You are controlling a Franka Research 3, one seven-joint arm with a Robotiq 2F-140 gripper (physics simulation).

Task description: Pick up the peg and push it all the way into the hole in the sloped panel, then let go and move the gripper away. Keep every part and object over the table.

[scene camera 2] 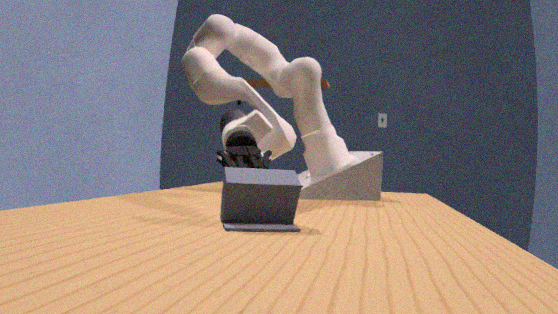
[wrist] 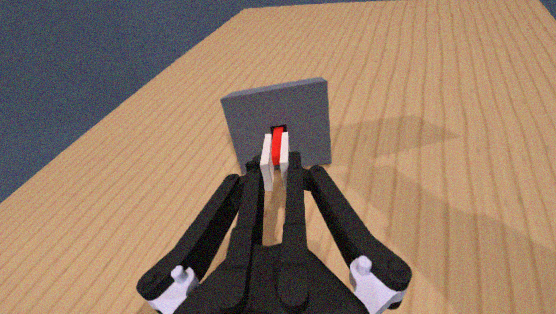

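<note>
The red peg (wrist: 277, 145) shows in the wrist view between the two white finger pads, with its far end in the dark square hole of the grey sloped panel (wrist: 305, 110) (scene camera 2: 259, 204). A length of the peg stands out of the hole on the gripper's side. My gripper (wrist: 278, 144) is shut on the peg, close in front of the panel's face. In the scene view the gripper's black linkage shows just behind the panel's top edge; the fingertips and the peg are hidden there by the panel.
The panel stands on the wooden table (scene camera 2: 350, 260) (wrist: 425, 75). The arm's grey wedge-shaped base (scene camera 2: 350, 177) stands behind it to the right in the scene view. The table's left edge shows in the wrist view beyond the panel.
</note>
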